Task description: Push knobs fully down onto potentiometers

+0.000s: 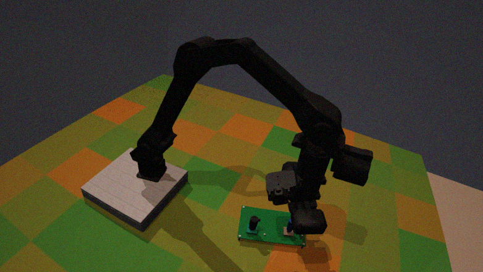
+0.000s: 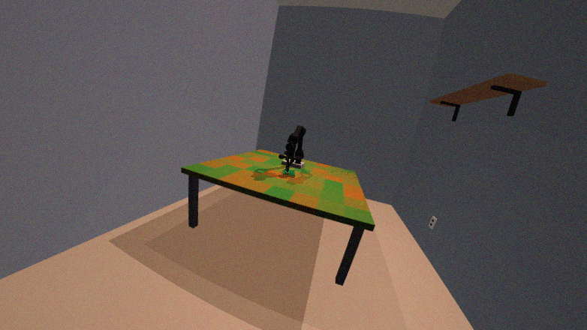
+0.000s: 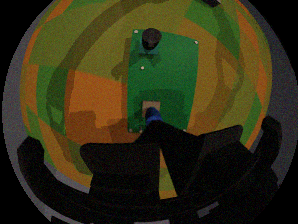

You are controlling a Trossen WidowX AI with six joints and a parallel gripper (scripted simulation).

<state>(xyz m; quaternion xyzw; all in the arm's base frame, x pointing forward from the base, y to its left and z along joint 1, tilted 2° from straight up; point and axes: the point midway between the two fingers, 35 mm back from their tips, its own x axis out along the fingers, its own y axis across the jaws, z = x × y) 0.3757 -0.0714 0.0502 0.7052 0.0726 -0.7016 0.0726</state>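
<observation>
Right now the blue knob is 10 mm below my gripper tip. Round my gripper tip: black knob: 90 mm behind, 20 mm to the right, 10 mm below.
</observation>
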